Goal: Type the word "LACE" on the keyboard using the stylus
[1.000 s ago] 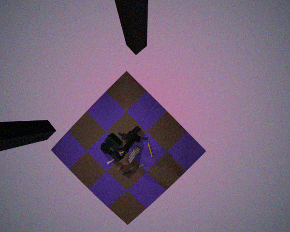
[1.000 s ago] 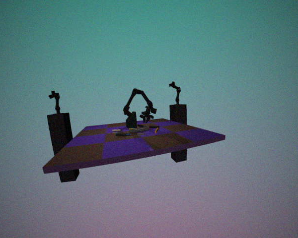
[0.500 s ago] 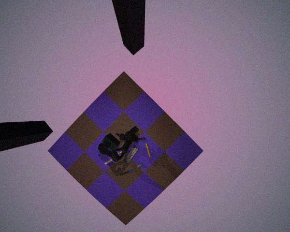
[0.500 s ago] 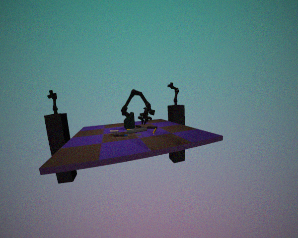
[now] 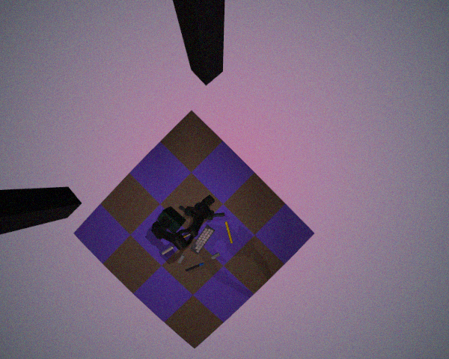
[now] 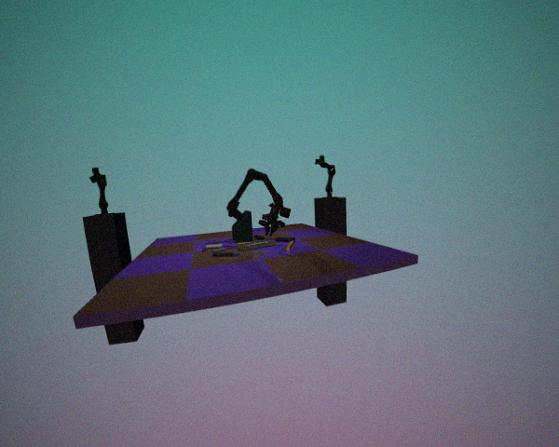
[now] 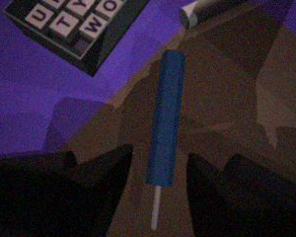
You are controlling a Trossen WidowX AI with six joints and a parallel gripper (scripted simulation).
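The blue stylus lies 30 mm below my gripper tip. From my gripper tip the other things lie so: yellow pencil 230 mm ahead, 80 mm to the left, 20 mm below; e key 130 mm ahead, 80 mm to the right, 20 mm below; white marker 160 mm to the right, 40 mm ahead, 30 mm below.
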